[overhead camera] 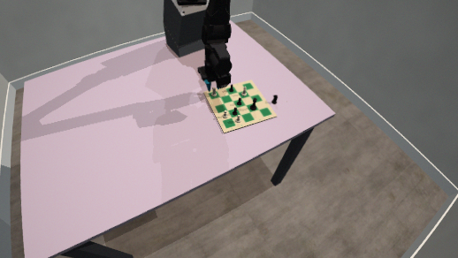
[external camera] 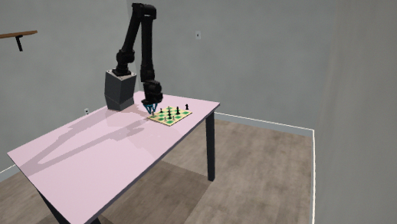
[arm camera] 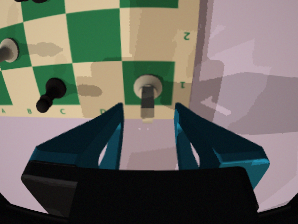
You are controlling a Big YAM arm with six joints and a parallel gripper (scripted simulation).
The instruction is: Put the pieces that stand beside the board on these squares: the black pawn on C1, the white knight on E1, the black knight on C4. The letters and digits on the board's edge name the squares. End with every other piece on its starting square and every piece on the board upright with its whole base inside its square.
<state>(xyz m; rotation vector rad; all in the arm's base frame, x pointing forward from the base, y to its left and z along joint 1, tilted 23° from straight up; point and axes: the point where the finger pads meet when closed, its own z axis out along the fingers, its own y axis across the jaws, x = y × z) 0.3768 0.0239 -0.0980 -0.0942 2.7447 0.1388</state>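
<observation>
The white knight lies 20 mm below my hand. Round my hand: black knight (100 mm ahead, 230 mm to the left, 20 mm below); then chessboard (80 mm ahead, 80 mm to the left, 40 mm below).
</observation>
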